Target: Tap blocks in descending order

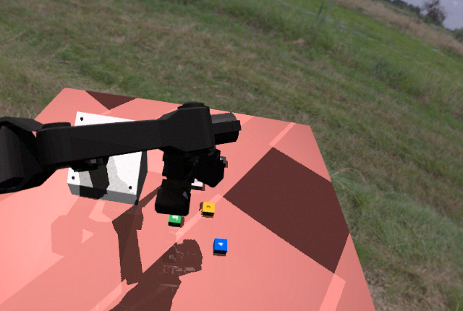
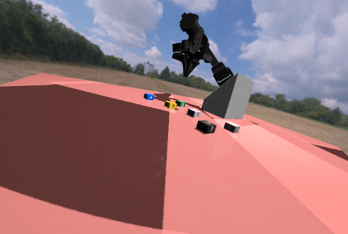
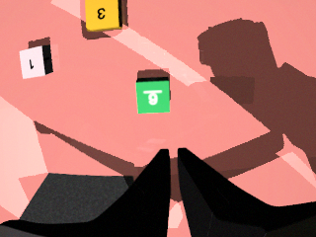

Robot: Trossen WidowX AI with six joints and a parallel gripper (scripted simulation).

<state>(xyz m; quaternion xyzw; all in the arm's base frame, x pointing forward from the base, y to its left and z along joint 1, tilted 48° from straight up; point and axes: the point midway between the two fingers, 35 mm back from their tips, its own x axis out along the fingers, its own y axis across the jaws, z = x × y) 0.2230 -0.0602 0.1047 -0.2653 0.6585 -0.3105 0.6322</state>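
Now: gripper tip 12 cm short of the blue block marked 4, 11 cm above it and 6 cm to the left of it. Round my gripper tip: yellow block marked 3 (11 cm below, 9 cm ahead, 5 cm to the left); then white block marked 1 (14 cm to the left, 11 cm below, 5 cm ahead); then green block (11 cm below, 1 cm to the left).
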